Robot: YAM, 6 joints.
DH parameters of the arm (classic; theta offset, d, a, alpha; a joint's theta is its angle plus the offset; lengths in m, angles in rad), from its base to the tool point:
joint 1: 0 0.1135 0.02 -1.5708
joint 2: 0 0 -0.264 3.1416
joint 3: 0.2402 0 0.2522 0
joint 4: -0.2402 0 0.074 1.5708
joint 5: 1.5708 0 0 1.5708
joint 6: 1.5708 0.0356 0 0
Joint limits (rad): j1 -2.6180..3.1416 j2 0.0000..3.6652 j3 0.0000..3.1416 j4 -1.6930..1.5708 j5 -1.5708..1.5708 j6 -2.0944..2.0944
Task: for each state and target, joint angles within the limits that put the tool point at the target. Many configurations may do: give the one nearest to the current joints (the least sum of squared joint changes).
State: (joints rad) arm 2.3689 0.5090 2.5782 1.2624 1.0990 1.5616
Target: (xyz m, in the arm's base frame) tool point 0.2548 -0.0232 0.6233
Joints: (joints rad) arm 2.9277 0.9391 2.4328 1.0920 1.0811 1.5616
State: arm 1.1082 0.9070 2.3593 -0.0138 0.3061 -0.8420
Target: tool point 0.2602 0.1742 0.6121
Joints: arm 0.6265 1.6614 2.2134 -0.0037 0.3274 -0.8420
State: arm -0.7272 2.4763 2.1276 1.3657 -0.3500 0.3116
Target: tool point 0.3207 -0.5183 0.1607
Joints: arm -1.0327 2.8500 2.2972 1.0212 -0.2771 0.3116
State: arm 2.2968 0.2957 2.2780 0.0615 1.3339 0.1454
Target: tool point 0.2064 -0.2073 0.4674
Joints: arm 2.2332 0.1177 1.6902 -0.1567 1.4301 0.1454
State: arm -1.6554 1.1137 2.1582 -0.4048 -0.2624 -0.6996
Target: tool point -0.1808 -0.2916 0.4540
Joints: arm -2.1473 1.5426 1.7541 -0.5241 -0.2089 -0.6996
